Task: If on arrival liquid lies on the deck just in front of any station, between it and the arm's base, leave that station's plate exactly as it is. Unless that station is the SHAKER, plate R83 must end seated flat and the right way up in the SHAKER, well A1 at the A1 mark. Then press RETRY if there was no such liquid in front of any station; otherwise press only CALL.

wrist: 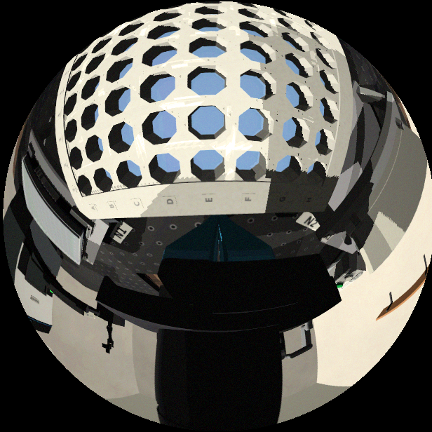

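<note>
A large cream well plate (228, 198) fills the upper part of the wrist view, very close to the camera. Many of its wells show blue. Letters A to H run from left to right along its near edge; its right part is in shadow. No R83 label is readable on it. My gripper (218, 215) is shut and empty, its dark teal fingertips at the plate's near edge, by letter E; whether they touch cannot be told. The SHAKER, RETRY and CALL cannot be made out. I see no liquid on the visible deck (162, 237); much of it is hidden.
An N1 label (121, 232) lies left of the fingers and an N2 label (310, 220) lies right. A device with a pale ribbed panel (52, 215) stands at the left. Grey shapes, partly shadowed, stand at the right. A brown bar (400, 301) shows far right.
</note>
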